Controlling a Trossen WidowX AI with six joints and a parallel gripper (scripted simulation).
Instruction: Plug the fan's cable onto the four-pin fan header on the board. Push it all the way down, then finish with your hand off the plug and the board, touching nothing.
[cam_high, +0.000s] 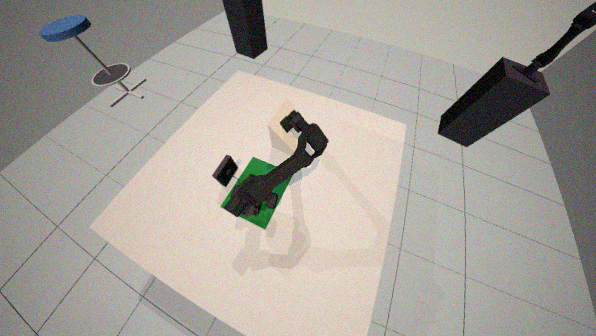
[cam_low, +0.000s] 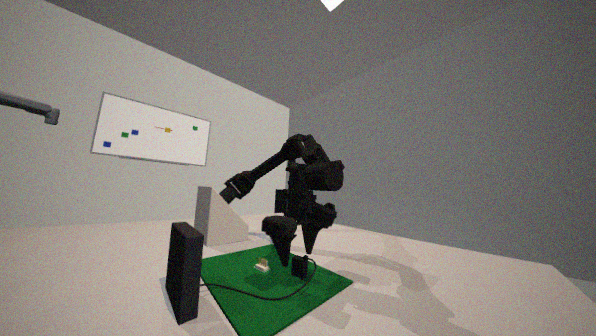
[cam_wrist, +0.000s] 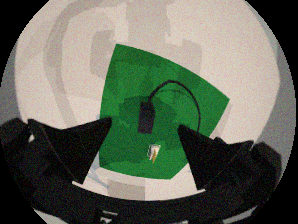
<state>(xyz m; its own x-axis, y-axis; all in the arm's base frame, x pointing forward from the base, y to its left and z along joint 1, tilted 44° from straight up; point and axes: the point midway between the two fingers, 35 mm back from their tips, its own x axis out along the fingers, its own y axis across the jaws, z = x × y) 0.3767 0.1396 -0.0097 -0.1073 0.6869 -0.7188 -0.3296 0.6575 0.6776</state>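
Right now the black plug is 2 cm below my gripper tip. Round my gripper tip: pale four-pin header: 7 cm behind, 5 cm to the right, 4 cm below; then black fan: 4 cm behind, 21 cm to the right, 2 cm above; then green board: 5 cm behind, 5 cm to the right, 5 cm below.
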